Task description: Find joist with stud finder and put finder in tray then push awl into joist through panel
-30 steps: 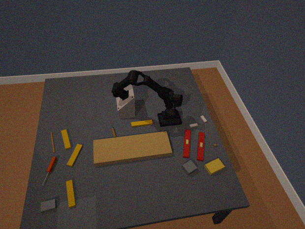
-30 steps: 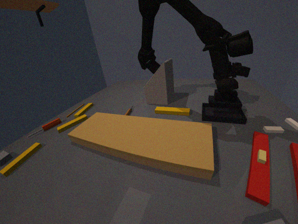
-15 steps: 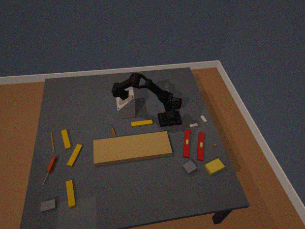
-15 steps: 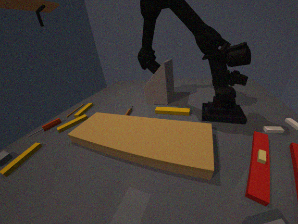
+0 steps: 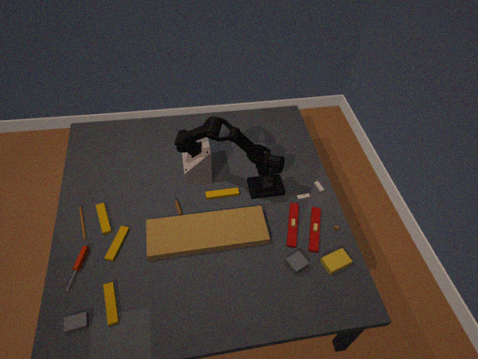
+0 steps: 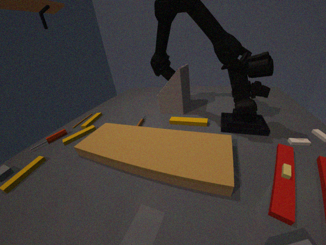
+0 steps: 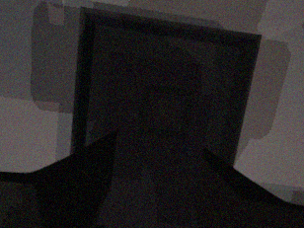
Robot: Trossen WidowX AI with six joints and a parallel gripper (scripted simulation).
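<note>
My gripper tip is 2 cm above the black tray and 1 cm to the left of it. From my gripper tip the other things lie so: stud finder 2 cm above, 1 cm to the left; square indicator light 3 cm above, 2 cm to the left; grey block 42 cm ahead, 8 cm to the left, 1 cm below.
</note>
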